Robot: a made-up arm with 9 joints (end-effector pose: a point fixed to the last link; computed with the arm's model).
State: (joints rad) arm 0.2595 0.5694 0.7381 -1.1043 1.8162 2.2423 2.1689 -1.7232 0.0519
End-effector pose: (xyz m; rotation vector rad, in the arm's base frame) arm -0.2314 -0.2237 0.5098 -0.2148 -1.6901 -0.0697
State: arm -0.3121 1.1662 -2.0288 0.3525 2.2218 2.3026 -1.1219 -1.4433 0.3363
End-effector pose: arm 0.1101 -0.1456 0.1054 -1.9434 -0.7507 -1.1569
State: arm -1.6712 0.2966 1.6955 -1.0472 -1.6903 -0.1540 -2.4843 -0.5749 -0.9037
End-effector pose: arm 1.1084 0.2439 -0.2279 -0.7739 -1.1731 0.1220
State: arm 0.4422 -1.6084 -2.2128 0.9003 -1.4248 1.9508 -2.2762 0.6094 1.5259
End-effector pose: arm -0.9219 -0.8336 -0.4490 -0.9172 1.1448 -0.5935
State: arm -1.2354 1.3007 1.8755 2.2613 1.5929 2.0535 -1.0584 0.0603 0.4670
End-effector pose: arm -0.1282 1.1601 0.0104 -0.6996 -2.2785 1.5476
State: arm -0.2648 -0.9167 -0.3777 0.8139 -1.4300 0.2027 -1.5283 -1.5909 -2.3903
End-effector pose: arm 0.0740 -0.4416 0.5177 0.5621 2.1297 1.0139
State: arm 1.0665 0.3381 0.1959 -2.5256 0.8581 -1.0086 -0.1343 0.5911 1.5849
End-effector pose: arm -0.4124 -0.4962 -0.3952 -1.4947 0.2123 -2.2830
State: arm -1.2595 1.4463 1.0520 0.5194 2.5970 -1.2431 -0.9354 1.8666 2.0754
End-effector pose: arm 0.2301 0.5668 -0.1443 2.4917 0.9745 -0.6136
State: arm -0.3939 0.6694 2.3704 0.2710 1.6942 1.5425 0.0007 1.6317 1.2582
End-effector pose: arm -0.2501 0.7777 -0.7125 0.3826 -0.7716 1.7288
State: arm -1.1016 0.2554 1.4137 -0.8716 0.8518 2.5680 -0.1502 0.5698 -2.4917
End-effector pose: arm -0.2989 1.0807 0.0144 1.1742 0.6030 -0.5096
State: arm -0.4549 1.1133 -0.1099 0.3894 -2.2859 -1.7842 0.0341 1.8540 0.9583
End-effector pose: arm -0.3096 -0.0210 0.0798 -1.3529 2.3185 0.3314
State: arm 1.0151 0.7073 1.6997 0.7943 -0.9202 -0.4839 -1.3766 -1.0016 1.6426
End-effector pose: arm -0.2264 -0.2647 -1.1730 0.4777 0.2345 -0.0864
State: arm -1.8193 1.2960 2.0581 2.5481 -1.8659 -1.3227 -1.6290 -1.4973 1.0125
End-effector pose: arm -0.0695 0.8666 0.5400 2.6031 0.1253 1.0522
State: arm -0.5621 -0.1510 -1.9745 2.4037 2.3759 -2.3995 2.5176 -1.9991 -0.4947
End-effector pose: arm -0.4766 -0.3231 0.7590 2.1370 -0.3344 1.7151
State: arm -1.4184 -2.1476 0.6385 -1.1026 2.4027 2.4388 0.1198 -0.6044 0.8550
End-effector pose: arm -0.5608 -0.0950 -0.3087 -1.2708 -0.6912 -1.4576
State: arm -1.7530 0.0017 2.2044 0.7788 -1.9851 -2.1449 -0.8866 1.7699 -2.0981
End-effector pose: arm -0.3682 0.2103 -0.0713 -1.3459 0.7178 -1.0073
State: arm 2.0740 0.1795 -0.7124 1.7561 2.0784 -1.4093 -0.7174 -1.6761 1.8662
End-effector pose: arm -0.2126 0.3933 0.4168 -0.4653 2.5166 -1.5150
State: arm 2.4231 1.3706 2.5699 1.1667 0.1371 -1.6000 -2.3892 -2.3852 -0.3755
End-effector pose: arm 0.5890 -0.1413 -0.6671 -0.8951 -0.3127 0.1130
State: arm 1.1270 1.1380 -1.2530 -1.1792 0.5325 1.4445 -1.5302 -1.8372 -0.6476
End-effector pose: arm 0.2555 -0.2656 0.3660 2.2320 0.6671 0.5631
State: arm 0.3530 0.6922 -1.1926 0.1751 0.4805 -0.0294 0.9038 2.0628 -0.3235
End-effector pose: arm -0.3380 0.3180 0.0732 0.2298 2.2457 -0.7485
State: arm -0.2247 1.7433 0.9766 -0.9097 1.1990 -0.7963 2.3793 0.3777 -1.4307
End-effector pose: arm -0.2359 0.4231 0.7495 -2.7634 -1.4557 0.2400
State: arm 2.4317 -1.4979 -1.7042 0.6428 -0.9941 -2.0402 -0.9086 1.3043 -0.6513
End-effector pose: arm -0.0365 -0.0229 -0.6223 -0.9242 -0.0126 -1.3124
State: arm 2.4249 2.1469 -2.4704 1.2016 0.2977 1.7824 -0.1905 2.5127 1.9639
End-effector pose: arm 0.4979 -0.4798 -0.8341 -1.6697 -0.3030 1.8903
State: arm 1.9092 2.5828 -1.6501 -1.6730 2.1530 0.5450 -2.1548 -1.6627 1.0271
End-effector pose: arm -0.3883 0.5882 -0.0398 0.2492 -0.9096 2.6380
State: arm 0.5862 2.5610 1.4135 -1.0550 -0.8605 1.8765 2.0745 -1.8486 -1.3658
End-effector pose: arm -0.1030 -0.5581 -0.2472 -3.1309 -0.1340 0.0068
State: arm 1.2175 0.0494 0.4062 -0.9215 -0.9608 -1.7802 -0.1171 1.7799 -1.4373
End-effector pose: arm 0.3451 -0.1215 -0.2212 0.7109 -1.4051 0.2708
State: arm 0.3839 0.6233 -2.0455 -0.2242 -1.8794 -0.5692 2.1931 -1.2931 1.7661
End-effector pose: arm -0.8085 0.1071 0.0732 -0.7399 1.0903 -0.9118
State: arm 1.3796 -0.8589 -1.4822 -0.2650 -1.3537 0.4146 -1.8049 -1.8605 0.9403
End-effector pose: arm -0.0797 -0.5905 0.1426 -0.6323 -0.8998 -1.0818
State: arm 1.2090 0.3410 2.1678 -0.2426 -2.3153 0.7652 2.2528 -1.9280 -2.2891
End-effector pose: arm -0.0120 -0.6832 -0.2036 -1.0632 -0.3328 2.6671
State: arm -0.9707 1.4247 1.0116 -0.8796 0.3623 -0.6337 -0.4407 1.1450 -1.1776
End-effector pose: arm -0.1971 0.0147 -0.7225 -0.9060 -0.7938 -2.0723
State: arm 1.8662 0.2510 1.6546 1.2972 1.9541 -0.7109 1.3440 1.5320 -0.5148
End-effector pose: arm -0.1128 -0.1303 0.1945 0.1872 2.4234 -0.9022
